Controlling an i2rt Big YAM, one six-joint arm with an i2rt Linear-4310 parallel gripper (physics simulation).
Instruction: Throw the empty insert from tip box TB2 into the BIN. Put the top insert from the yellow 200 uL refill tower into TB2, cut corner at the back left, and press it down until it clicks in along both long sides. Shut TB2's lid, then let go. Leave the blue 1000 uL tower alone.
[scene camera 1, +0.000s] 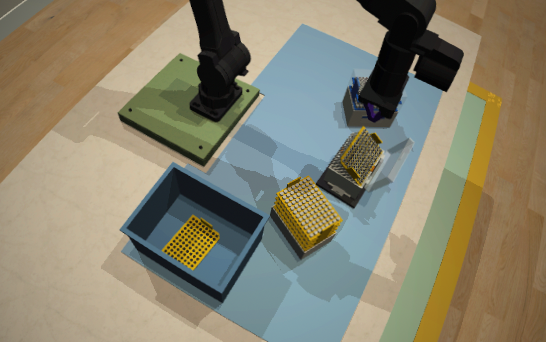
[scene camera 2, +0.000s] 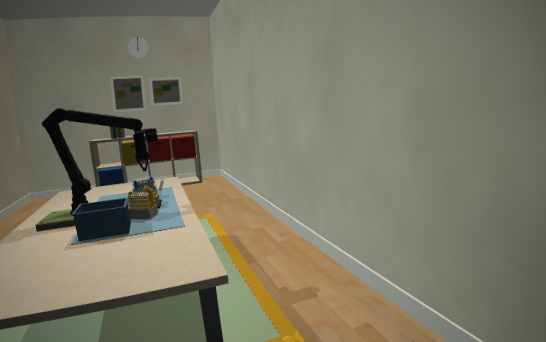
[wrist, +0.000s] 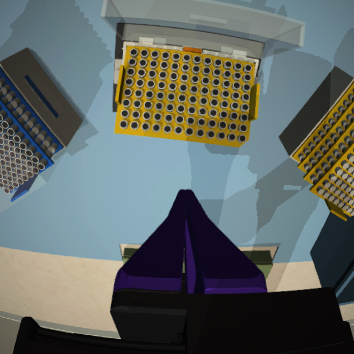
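Note:
My gripper (scene camera 1: 372, 114) (scene camera 2: 143, 167) (wrist: 184, 197) is shut and empty, raised above the table; in the wrist view its tips show below TB2's insert, apart from it. TB2 (scene camera 1: 340, 180) has its clear lid (scene camera 1: 395, 162) (wrist: 210, 18) open. A full yellow insert (scene camera 1: 362, 156) (wrist: 187, 95) lies tilted on TB2, its robot-side long edge raised and overhanging, its lid-side edge low. Its cut corner shows at lower right in the wrist view. The yellow refill tower (scene camera 1: 307, 210) (wrist: 332, 162) stands beside TB2. An empty yellow insert (scene camera 1: 192, 242) lies in the BIN (scene camera 1: 172, 270) (scene camera 2: 102, 222).
The blue 1000 uL tower (scene camera 1: 356, 116) (wrist: 25, 152) stands on TB2's other side, partly behind the gripper in scene camera 1. The green base plate (scene camera 1: 160, 115) carries the arm. The blue mat (scene camera 1: 300, 65) lies under the boxes. The open lid stands up on TB2's far side.

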